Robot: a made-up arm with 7 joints. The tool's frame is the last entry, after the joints.
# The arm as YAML. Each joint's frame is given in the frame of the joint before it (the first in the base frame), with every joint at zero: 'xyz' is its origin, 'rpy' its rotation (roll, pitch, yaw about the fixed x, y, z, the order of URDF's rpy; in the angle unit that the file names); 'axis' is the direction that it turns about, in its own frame. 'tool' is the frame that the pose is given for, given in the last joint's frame.
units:
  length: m
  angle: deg
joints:
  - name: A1
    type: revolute
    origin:
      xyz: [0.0, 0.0, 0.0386]
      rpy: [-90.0, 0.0, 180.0]
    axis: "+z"
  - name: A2
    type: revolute
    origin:
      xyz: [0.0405, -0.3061, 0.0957]
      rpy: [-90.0, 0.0, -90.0]
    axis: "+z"
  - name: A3
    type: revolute
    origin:
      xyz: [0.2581, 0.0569, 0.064]
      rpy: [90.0, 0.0, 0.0]
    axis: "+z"
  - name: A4
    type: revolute
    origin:
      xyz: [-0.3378, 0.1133, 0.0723]
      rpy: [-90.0, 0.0, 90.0]
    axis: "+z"
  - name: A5
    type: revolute
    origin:
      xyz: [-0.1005, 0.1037, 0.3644]
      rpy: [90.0, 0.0, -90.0]
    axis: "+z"
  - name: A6
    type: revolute
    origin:
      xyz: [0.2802, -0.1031, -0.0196]
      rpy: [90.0, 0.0, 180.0]
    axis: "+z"
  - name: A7
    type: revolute
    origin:
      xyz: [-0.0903, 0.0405, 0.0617]
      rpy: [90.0, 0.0, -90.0]
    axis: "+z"
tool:
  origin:
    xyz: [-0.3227, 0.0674, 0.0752]
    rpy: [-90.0, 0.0, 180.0]
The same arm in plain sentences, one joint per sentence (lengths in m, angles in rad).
The arm has seven revolute joints in a row. What follows holds with every joint at zero, and every direction is one of the base frame's.
The first joint lies 0.0386 m along +z from the base frame's origin and turns about -y.
The second joint lies 0.0405 m along -x and 0.0957 m along -y and 0.3061 m along +z from the first joint and turns about -x.
The third joint lies 0.0640 m along -x and 0.0569 m along +y and 0.2581 m along +z from the second joint and turns about -y.
The fourth joint lies 0.1133 m along -x and 0.0723 m along -y and 0.3378 m along -z from the third joint and turns about -z.
The fifth joint lies 0.1005 m along +x and 0.1037 m along +y and 0.3644 m along -z from the fourth joint and turns about +x.
The sixth joint lies 0.0196 m along -x and 0.2802 m along -y and 0.1031 m along +z from the fifth joint and turns about -z.
The seventh joint lies 0.0405 m along +x and 0.0903 m along -y and 0.0617 m along -z from the sixth joint and turns about -y.
The tool frame, which is the frame that the pose is given for, lies 0.3227 m along +x and 0.0752 m along -y and 0.0674 m along -z from the seventh joint; its axes are parallel to the base frame's.

